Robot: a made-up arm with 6 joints. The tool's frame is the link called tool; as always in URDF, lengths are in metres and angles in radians. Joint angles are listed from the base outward.
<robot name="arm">
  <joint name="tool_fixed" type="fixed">
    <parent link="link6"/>
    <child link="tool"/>
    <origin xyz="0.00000 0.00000 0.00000" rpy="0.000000 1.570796 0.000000"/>
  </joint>
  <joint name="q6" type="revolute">
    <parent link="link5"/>
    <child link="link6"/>
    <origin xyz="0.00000 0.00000 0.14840" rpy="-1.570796 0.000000 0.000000"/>
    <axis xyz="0 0 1"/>
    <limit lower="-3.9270" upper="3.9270"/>
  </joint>
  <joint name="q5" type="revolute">
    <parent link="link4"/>
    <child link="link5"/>
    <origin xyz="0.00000 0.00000 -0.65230" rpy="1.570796 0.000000 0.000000"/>
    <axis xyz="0 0 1"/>
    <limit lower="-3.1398" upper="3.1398"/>
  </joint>
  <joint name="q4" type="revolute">
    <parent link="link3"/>
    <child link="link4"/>
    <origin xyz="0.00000 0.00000 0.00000" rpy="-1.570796 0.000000 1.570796"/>
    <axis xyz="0 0 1"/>
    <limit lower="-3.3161" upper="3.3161"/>
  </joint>
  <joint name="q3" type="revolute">
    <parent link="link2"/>
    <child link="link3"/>
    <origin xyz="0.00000 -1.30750 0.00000" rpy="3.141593 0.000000 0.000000"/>
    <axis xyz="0 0 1"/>
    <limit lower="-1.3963" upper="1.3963"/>
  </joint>
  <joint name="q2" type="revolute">
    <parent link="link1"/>
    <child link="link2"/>
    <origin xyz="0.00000 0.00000 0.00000" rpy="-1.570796 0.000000 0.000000"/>
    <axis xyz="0 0 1"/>
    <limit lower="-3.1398" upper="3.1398"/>
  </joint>
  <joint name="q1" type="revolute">
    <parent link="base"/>
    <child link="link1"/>
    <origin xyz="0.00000 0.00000 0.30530"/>
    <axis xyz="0 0 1"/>
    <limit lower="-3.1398" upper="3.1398"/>
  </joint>
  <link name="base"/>
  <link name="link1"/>
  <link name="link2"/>
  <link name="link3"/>
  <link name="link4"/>
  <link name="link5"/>
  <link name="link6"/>
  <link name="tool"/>
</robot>
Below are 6 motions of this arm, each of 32 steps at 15 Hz.
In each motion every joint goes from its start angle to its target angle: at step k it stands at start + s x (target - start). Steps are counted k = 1, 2, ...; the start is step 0. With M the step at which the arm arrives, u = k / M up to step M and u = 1 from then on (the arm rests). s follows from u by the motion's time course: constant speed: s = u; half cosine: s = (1 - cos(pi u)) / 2; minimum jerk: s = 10 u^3 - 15 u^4 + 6 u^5.
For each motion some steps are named. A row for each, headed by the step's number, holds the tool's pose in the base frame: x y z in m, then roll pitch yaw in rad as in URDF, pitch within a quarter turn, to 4 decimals.
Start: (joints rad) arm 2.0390 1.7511 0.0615 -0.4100 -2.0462 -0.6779
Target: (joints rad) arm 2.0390 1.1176 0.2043 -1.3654 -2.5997 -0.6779
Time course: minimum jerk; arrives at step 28
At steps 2, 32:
2: -0.3986 1.0893 -0.5675 -2.4079 -0.5831 -1.5440
32: -0.6315 1.3158 0.2727 2.9594 -0.6609 -1.7966

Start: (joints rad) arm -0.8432 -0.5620 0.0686 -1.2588 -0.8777 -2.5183
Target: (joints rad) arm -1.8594 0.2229 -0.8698 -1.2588 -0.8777 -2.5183
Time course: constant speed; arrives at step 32
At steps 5, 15, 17, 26, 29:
5: 0.0176 -0.1121 1.5871 -2.6669 -0.0050 -0.1805
15: 0.0466 -0.3649 1.3342 -2.2553 0.3523 -0.4248
17: 0.0294 -0.3989 1.2802 -2.1634 0.4183 -0.4537
26: -0.0913 -0.4624 1.0537 -1.6707 0.6613 -0.4806
29: -0.1351 -0.4530 0.9906 -1.4722 0.7123 -0.4497

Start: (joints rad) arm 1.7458 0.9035 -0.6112 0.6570 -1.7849 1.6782
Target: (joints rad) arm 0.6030 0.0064 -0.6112 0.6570 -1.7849 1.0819
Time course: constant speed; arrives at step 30
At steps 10, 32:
10: 0.3307 1.0086 0.8010 1.8767 0.0699 -1.1354
32: 0.5548 0.2393 1.3089 2.6759 0.5326 -1.7733

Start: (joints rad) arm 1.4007 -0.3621 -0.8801 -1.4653 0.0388 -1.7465
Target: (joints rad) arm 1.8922 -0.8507 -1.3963 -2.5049 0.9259 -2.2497
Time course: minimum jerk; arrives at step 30
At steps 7, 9, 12, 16, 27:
7: -0.0006 -0.0225 1.0542 -3.0035 0.5148 1.3103
9: -0.0155 -0.0665 1.0334 -2.9260 0.5245 1.2689
12: -0.0352 -0.1549 0.9888 -2.7773 0.5678 1.1840
16: -0.0380 -0.2885 0.9114 -2.5780 0.6946 1.0442
27: 0.0333 -0.4816 0.7569 -2.4622 1.0305 0.6953

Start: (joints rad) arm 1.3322 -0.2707 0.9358 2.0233 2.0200 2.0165
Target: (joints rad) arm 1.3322 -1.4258 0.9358 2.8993 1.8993 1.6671
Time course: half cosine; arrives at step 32
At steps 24, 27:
24: -0.5284 -1.5872 1.2083 1.2046 -0.2370 1.6903
27: -0.5496 -1.6586 1.0428 1.2478 -0.3582 1.6287

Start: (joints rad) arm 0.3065 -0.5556 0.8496 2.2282 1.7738 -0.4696
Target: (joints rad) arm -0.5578 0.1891 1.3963 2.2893 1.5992 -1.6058
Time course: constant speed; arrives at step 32
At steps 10, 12, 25, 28, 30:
10: -0.3836 0.0790 2.2068 -2.1325 0.2877 0.9708
12: -0.3121 0.0989 2.2242 -2.0523 0.2850 0.9137
25: 0.1581 0.0420 2.2671 -1.5329 0.2700 0.5395
28: 0.2547 -0.0154 2.2594 -1.4136 0.2671 0.4524
30: 0.3140 -0.0620 2.2506 -1.3342 0.2653 0.3942

